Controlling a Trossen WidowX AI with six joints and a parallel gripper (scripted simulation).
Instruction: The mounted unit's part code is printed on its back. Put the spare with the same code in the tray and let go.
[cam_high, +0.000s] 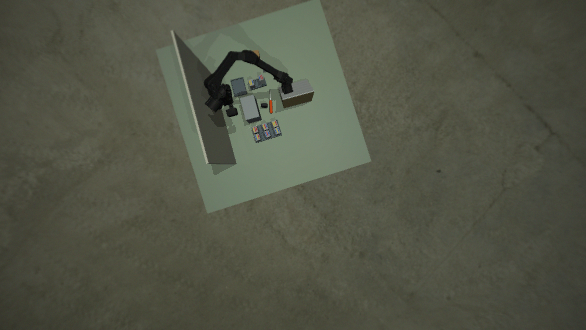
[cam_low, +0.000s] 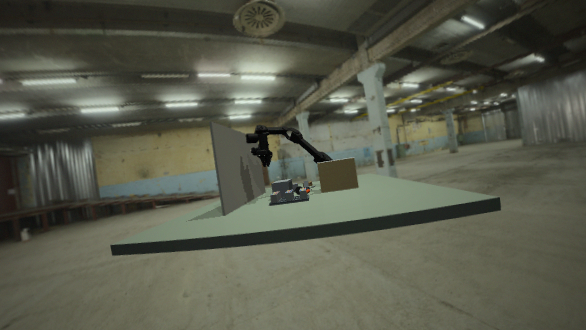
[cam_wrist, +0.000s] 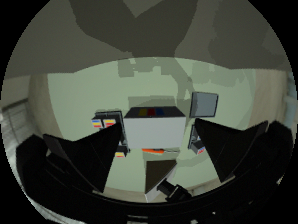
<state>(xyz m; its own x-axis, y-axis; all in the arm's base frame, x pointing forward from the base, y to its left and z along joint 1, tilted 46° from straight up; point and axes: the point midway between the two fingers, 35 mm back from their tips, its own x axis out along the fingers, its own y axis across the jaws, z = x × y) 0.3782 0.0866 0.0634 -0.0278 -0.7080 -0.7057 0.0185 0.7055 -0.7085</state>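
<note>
My gripper tip is now 140 mm short of the tall grey panel, 10 mm to the left of it and 20 mm below it. The rest, counted from my gripper tip: grey mounted unit (80 mm behind, 10 mm to the left, 150 mm below).
</note>
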